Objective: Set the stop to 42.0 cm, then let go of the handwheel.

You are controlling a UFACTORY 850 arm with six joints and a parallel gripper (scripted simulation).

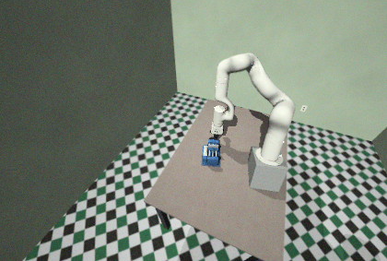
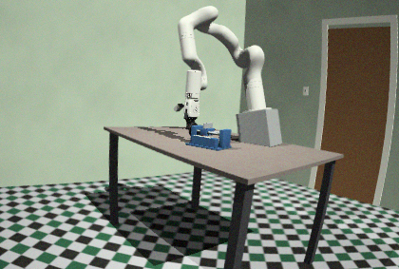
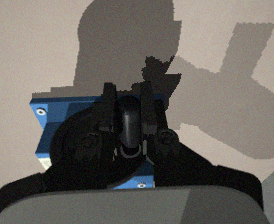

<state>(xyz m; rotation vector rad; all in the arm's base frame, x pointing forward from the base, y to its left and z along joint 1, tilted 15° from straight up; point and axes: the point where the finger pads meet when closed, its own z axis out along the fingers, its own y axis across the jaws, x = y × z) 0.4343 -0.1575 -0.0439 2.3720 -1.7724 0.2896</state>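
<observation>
Right now my hand is 140 mm to the right of the stop block.
</observation>
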